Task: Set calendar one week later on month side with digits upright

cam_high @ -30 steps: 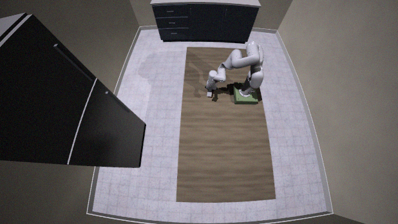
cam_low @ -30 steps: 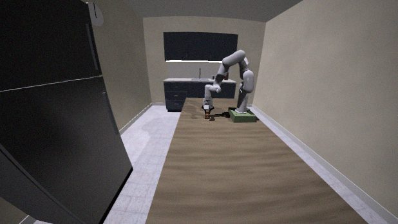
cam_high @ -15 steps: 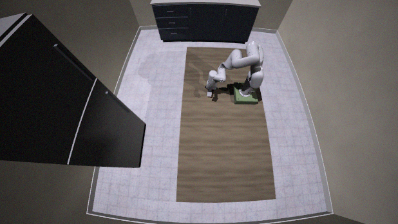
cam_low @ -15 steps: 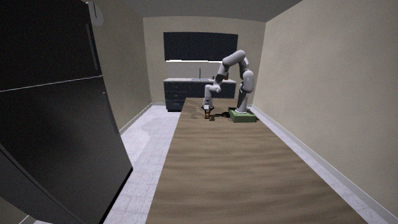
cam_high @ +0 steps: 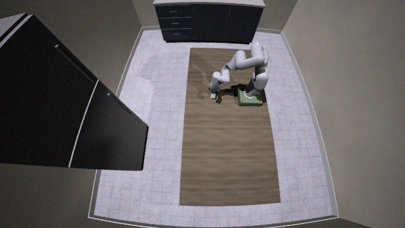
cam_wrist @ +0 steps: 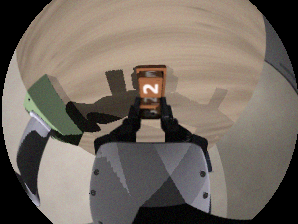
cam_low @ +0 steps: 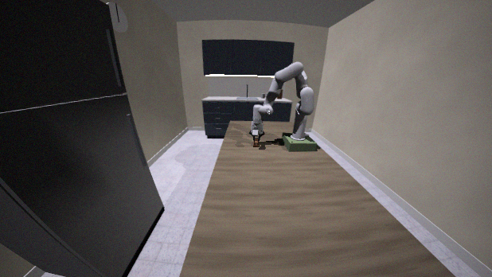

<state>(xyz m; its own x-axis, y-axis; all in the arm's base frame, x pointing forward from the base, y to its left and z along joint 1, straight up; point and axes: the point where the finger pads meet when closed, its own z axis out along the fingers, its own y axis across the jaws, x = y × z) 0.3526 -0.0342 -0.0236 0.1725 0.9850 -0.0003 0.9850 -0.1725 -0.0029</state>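
Right now my hand is 2 cm to the right of the calendar tray and 4 cm above it. Round my hand: calendar cube (1 cm ahead, 3 cm to the left, 3 cm below).
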